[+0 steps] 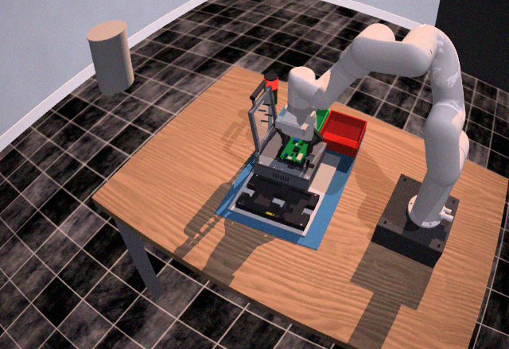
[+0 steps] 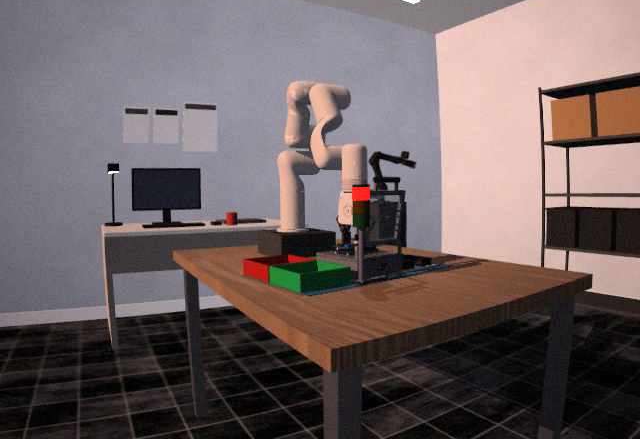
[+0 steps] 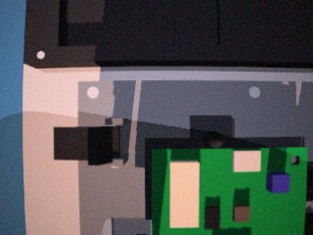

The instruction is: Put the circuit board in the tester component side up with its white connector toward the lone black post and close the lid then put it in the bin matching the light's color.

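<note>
My hand is 90 mm past the red bin, 210 mm to the left of it and 80 mm above it. From my hand the other things lie so: black block (70 mm behind, 50 mm to the left); then clear lid (120 mm ahead, 10 mm to the left, 90 mm above); then green circuit board (10 mm below).
</note>
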